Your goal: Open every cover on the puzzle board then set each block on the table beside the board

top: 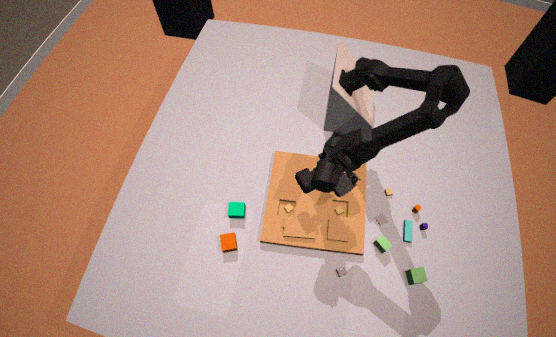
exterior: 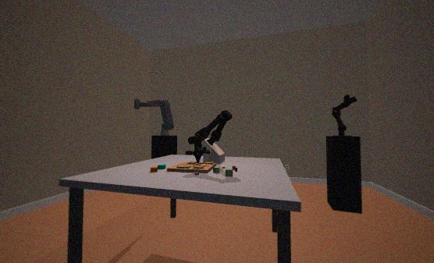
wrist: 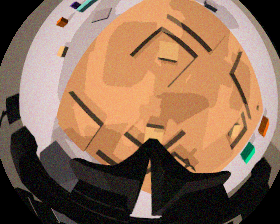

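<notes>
The tan puzzle board lies 5 cm ahead of my gripper tip, 1 cm to the left of it and 1 cm below it. From my gripper tip the other things lie so: teal bar 8 cm ahead, 28 cm to the left, 2 cm below; then tiny orange cube 29 cm to the left, 2 cm below; then green block 15 cm ahead, 23 cm to the right, 2 cm below.
</notes>
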